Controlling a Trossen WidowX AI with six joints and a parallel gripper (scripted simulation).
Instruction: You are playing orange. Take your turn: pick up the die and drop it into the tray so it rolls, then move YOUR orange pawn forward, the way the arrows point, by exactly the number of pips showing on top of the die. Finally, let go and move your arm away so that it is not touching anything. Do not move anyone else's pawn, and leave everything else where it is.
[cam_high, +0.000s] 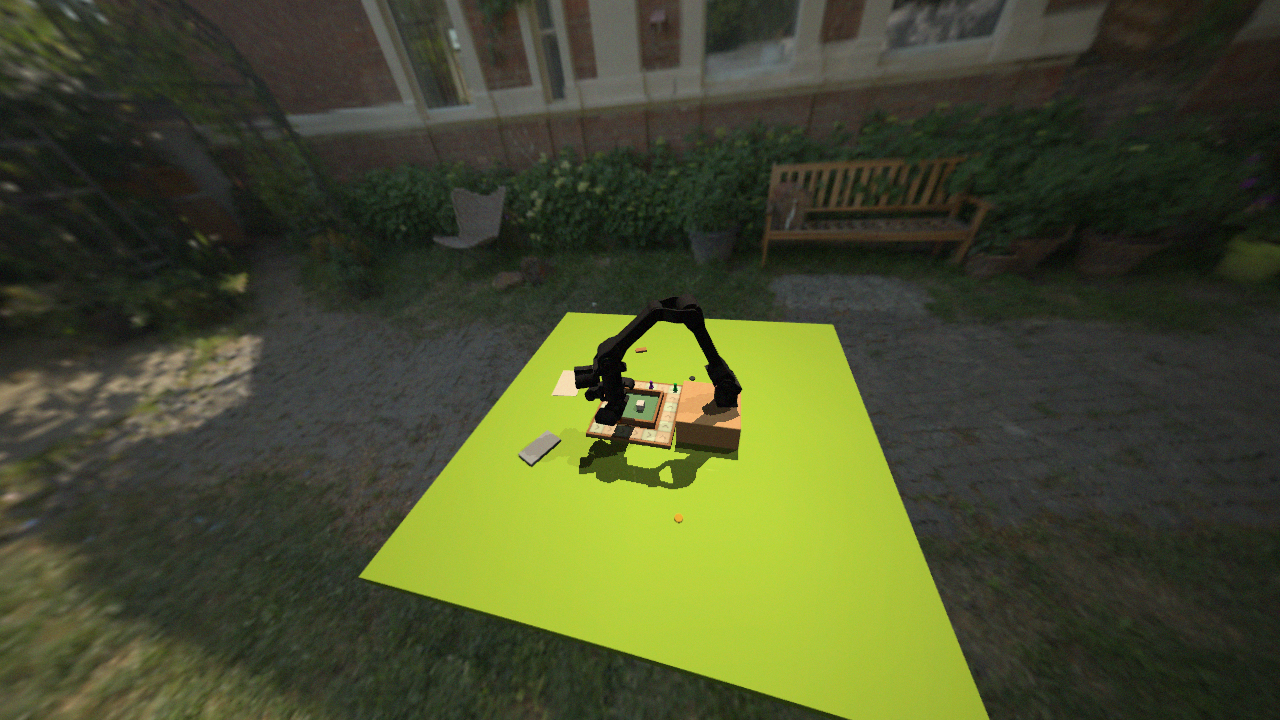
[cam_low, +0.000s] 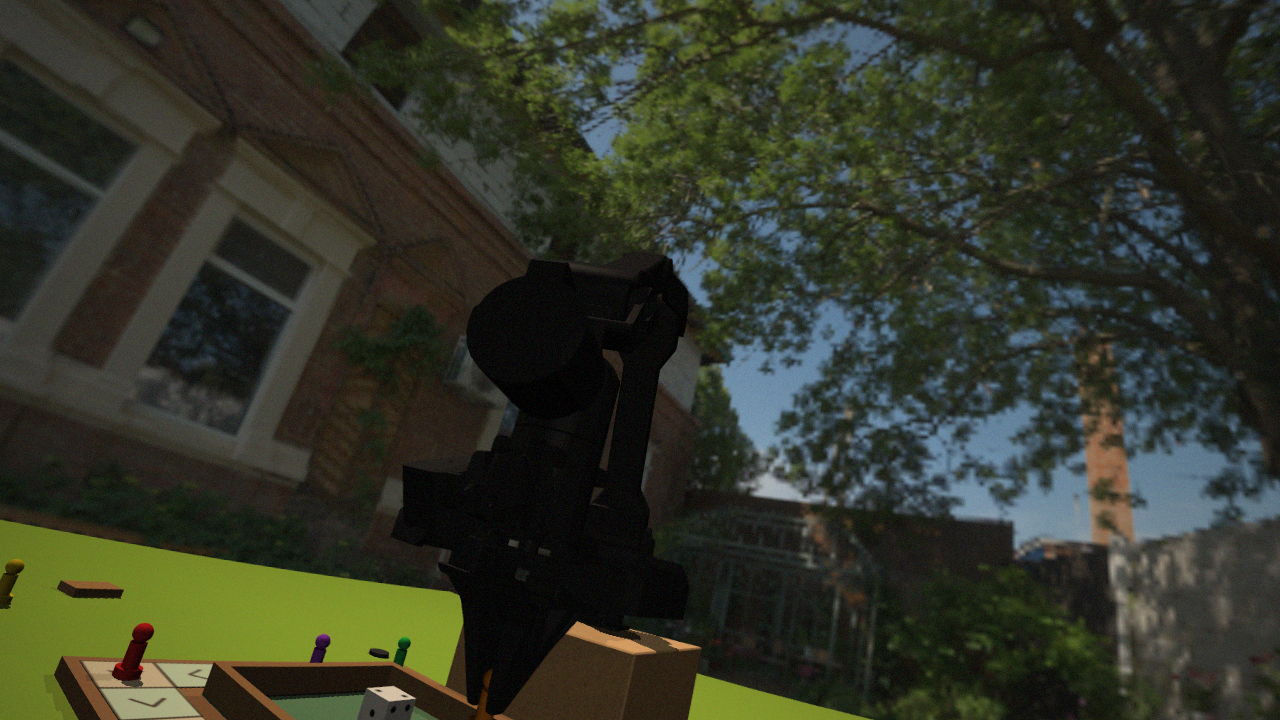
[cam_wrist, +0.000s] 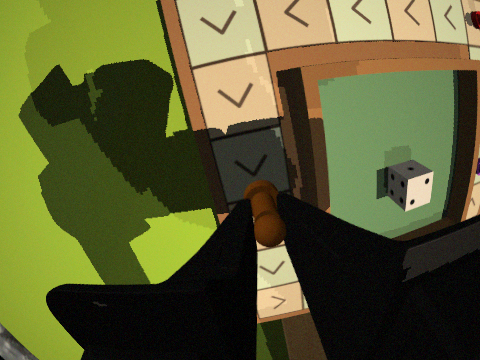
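The green tray lies 5 cm behind my gripper tip, 11 cm to the right of it and 7 cm below it. From my gripper tip the other things lie so: grey die 6 cm behind, 10 cm to the right, 5 cm below; purple pawn 9 cm behind, 21 cm to the right, 4 cm below; orange pawn right at my gripper tip.
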